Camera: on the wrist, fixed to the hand. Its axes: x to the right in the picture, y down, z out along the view.
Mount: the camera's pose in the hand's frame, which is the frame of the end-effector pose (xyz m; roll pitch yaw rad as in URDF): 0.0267 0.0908 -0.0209 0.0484 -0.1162 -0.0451
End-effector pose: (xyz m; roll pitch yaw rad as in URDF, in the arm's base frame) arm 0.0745 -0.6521 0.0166 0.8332 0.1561 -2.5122
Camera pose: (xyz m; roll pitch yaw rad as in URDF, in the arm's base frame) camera 0.0916 -0.7344 0.0649 0.8634 0.1102 -2.6291
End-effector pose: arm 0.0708 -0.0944 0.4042 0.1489 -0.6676 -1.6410
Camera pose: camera 0.1617 -0.1263 0.4151 0.2516 -0.7742 -1.7271
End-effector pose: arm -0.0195 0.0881 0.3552 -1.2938 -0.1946 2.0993
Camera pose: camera -0.0459 0.1239 0.2691 -1.2717 -0.2685 2.2024
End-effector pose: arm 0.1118 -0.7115 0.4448 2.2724 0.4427 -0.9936
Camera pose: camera 0.1086 -0.7847 0.5082 2.2847 0.5511 -1.0637
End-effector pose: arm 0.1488 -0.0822 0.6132 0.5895 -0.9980 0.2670
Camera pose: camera 0.1129 -0.0017 0.6536 0.8152 -1.0605 0.0573
